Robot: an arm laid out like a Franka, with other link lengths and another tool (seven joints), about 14 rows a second.
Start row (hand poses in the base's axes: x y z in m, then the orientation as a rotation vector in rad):
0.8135 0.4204 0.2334 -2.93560 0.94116 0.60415
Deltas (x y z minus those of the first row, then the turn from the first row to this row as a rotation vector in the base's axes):
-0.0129 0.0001 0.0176 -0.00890 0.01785 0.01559
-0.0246 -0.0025 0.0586 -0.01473 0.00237 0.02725
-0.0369 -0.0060 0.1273 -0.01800 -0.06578 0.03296
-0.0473 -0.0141 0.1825 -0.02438 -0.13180 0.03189
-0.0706 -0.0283 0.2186 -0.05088 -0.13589 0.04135
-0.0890 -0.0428 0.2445 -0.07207 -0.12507 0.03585
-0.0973 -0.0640 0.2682 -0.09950 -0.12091 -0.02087
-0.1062 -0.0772 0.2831 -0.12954 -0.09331 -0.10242
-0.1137 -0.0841 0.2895 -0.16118 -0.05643 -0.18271
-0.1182 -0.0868 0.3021 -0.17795 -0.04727 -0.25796
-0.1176 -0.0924 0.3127 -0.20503 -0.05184 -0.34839
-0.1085 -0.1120 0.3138 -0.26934 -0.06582 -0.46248
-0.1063 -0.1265 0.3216 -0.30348 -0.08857 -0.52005
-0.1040 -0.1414 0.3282 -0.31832 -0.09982 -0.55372
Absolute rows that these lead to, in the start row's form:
0.8006 0.4205 0.2510 2.92215 -0.91614 -0.62288
0.7889 0.4179 0.2920 2.92932 -0.89996 -0.59695
0.7766 0.4144 0.3607 2.96594 -0.89666 -0.49823
0.7662 0.4063 0.4159 -2.97343 0.89649 0.39662
0.7429 0.3921 0.4520 2.97406 -0.88910 -0.37751
0.7245 0.3776 0.4779 2.94804 -0.89735 -0.38079
0.7162 0.3564 0.5016 2.90492 -0.98253 -0.37203
0.7073 0.3432 0.5165 2.83693 -1.10068 -0.39468
0.6998 0.3363 0.5229 2.75854 -1.21231 -0.42790
0.6953 0.3336 0.5355 2.70522 -1.31759 -0.43023
0.6959 0.3280 0.5461 2.63769 -1.44186 -0.40637
0.7050 0.3084 0.5472 2.52220 -1.58765 -0.34623
0.7072 0.2939 0.5550 2.46636 -1.65919 -0.29345
0.7095 0.2790 0.5616 2.43612 -1.70103 -0.26828

